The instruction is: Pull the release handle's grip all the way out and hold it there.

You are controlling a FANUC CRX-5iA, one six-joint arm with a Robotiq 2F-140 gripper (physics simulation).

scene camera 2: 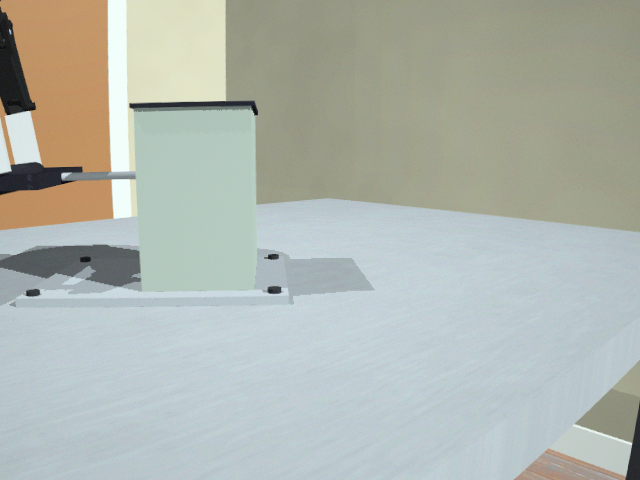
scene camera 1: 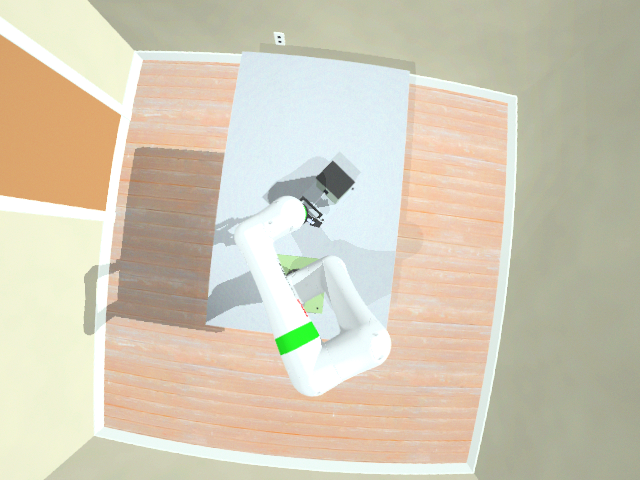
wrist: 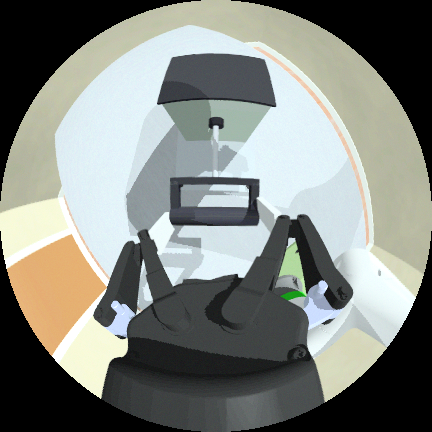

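The release handle has a pale green upright housing (scene camera 1: pixel 334 179) (scene camera 2: pixel 196 201) (wrist: pixel 218 82) with a dark top. A thin grey rod (scene camera 2: pixel 103 175) (wrist: pixel 215 155) runs level out of its side through a black collar (wrist: pixel 216 122). At the rod's outer end is the dark, frame-shaped grip (scene camera 2: pixel 31 178) (wrist: pixel 215 217), well apart from the housing. My gripper (scene camera 2: pixel 12 160) (wrist: pixel 213 213) is shut on the grip, with one pale fingertip at each end of its bar. The fingers stand wide because the bar is wide. In the scene camera 2 view, the grip and gripper are partly cut off at the left edge.
The housing stands on a light base plate (scene camera 2: pixel 155 299) with dark bolts, on the pale table (scene camera 1: pixel 320 103) (scene camera 2: pixel 361 361) (wrist: pixel 100 115). My white arm (scene camera 1: pixel 268 289) reaches over the table from a green mounting plate (scene camera 1: pixel 313 304). A wall lies beyond the table's far end.
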